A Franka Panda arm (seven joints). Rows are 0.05 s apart.
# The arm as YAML. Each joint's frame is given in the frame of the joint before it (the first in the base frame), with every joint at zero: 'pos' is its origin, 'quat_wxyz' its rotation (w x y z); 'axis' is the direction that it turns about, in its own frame. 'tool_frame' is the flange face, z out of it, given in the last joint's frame.
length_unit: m
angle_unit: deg
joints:
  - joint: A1
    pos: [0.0, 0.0, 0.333]
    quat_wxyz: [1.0, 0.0, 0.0, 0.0]
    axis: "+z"
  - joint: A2
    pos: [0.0, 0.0, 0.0]
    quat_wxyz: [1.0, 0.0, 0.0, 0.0]
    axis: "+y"
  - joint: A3
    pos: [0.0, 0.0, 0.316]
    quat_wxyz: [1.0, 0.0, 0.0, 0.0]
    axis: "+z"
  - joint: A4
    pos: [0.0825, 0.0, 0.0]
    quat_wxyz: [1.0, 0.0, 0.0, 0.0]
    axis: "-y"
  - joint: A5
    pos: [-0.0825, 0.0, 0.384]
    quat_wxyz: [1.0, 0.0, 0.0, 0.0]
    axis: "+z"
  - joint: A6
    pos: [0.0, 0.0, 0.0]
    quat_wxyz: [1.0, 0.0, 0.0, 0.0]
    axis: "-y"
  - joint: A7
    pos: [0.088, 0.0, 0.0]
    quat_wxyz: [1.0, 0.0, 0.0, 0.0]
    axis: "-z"
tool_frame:
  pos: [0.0, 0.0, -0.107]
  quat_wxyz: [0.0, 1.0, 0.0, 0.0]
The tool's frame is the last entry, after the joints.
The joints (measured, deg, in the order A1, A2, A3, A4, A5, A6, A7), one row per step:
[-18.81, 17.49, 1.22, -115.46, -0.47, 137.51, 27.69]
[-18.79, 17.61, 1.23, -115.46, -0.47, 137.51, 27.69]
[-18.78, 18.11, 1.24, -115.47, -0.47, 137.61, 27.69]
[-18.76, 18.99, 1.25, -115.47, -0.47, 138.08, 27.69]
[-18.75, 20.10, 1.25, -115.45, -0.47, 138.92, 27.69]
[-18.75, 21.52, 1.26, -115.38, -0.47, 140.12, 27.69]
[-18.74, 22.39, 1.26, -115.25, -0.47, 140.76, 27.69]
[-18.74, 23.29, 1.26, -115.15, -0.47, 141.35, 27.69]
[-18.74, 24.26, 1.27, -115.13, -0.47, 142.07, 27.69]
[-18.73, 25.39, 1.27, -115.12, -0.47, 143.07, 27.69]
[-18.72, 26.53, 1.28, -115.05, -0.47, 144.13, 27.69]
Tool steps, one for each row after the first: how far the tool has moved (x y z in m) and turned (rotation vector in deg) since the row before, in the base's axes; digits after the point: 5 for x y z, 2 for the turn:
[0.00005, 0.00032, -0.00127, 0.04, 0.11, 0.03]
[-0.00005, 0.00024, -0.00520, 0.14, 0.39, 0.02]
[0.00038, 0.00023, -0.00854, 0.15, 0.38, 0.03]
[0.00074, -0.00010, -0.01024, 0.10, 0.23, 0.01]
[0.00113, -0.00022, -0.01260, 0.08, 0.13, 0.01]
[0.00088, -0.00015, -0.00727, 0.05, 0.09, 0.01]
[0.00046, -0.00013, -0.00790, 0.08, 0.19, 0.00]
[0.00006, 0.00012, -0.00902, 0.10, 0.21, 0.01]
[0.00009, 0.00012, -0.01035, 0.06, 0.11, 0.01]
[0.00037, 0.00015, -0.00995, 0.04, 0.00, 0.01]

